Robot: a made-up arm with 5 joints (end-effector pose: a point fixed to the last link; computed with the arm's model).
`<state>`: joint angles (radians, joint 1 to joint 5).
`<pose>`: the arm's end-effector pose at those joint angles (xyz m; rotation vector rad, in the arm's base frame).
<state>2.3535 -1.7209 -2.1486 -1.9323 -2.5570</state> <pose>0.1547 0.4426 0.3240 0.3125 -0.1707 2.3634</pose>
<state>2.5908 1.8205 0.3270 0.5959 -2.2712</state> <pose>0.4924 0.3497 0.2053 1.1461 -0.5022 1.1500</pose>
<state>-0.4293 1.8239 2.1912 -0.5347 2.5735</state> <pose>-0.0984 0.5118 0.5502 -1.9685 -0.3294 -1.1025</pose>
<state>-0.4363 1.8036 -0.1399 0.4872 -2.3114</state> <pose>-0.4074 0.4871 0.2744 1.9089 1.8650 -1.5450</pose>
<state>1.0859 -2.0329 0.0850 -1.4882 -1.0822</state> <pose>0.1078 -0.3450 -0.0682 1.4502 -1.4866 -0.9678</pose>
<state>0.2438 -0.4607 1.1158 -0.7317 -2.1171</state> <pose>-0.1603 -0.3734 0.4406 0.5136 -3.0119 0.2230</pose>
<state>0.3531 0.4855 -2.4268 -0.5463 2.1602</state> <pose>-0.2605 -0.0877 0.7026 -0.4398 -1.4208 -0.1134</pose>
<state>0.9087 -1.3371 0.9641 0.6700 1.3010</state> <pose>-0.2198 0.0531 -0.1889 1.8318 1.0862 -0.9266</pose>
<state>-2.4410 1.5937 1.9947 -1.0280 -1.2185</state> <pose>0.3136 0.4295 -0.2708 2.4204 -0.1273 -0.5826</pose>
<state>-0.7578 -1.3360 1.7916 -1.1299 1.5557</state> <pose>-0.0333 -0.4398 0.4264 0.2750 -0.8405 -0.1236</pose>
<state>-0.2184 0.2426 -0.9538 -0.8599 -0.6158</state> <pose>0.4306 0.0606 0.2022 0.3123 0.1745 0.5973</pose>
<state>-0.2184 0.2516 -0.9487 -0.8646 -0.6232</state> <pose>0.4313 0.0611 0.2071 0.3072 0.1655 0.5988</pose>
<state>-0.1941 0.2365 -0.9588 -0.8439 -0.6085</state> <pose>0.4297 0.0544 0.1882 0.3145 0.2070 0.5828</pose>
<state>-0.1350 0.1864 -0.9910 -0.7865 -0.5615</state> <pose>0.4196 0.0381 0.1346 0.3388 0.3242 0.5430</pose>
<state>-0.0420 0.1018 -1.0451 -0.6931 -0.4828</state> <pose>0.3880 0.0158 0.0482 0.3777 0.5217 0.4842</pose>
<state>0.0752 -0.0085 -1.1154 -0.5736 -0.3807</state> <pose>0.3207 -0.0054 -0.0534 0.4249 0.7854 0.4194</pose>
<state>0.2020 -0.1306 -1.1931 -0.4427 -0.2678</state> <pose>0.2169 -0.0195 -0.1426 0.4724 1.0851 0.3630</pose>
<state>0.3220 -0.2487 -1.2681 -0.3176 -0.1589</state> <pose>0.0962 -0.0255 -0.1974 0.5143 1.3792 0.3251</pose>
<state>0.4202 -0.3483 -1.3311 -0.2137 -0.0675</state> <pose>-0.0123 -0.0262 -0.2161 0.5468 1.6265 0.3076</pose>
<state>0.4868 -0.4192 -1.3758 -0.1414 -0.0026</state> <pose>-0.0886 -0.0248 -0.2143 0.5687 1.7994 0.3046</pose>
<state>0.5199 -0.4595 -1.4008 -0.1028 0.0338</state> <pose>-0.1289 -0.0227 -0.2087 0.5816 1.8916 0.3087</pose>
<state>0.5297 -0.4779 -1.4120 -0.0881 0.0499</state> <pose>-0.1445 -0.0201 -0.2062 0.5887 1.9270 0.3143</pose>
